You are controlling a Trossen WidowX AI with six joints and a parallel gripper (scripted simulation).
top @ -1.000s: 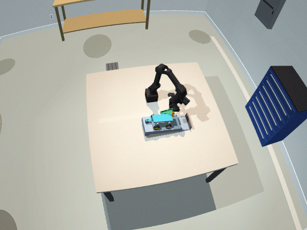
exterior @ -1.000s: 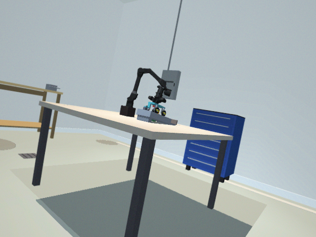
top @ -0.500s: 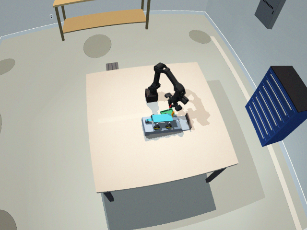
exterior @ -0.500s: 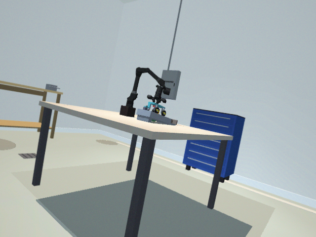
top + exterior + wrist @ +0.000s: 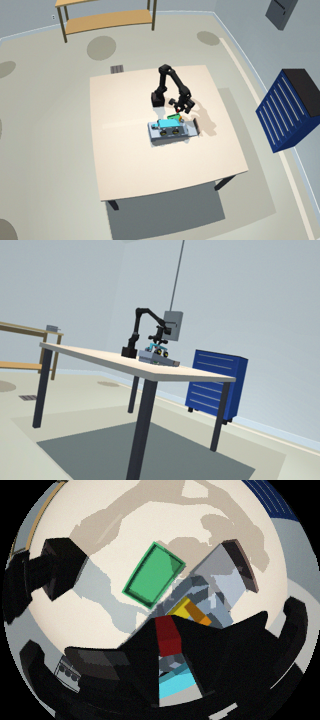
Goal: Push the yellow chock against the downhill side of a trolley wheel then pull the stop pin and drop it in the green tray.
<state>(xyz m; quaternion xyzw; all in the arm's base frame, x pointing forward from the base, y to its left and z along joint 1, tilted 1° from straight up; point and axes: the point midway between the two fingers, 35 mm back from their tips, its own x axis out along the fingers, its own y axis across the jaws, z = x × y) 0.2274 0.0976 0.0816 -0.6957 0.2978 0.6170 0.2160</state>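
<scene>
Right now my gripper tip is 14 cm above the green tray and 2 cm past it. Round my gripper tip: yellow chock 5 cm below, 4 cm ahead; red-headed stop pin right at my gripper tip; trolley 11 cm to the right, 10 cm ahead, 2 cm below.
</scene>
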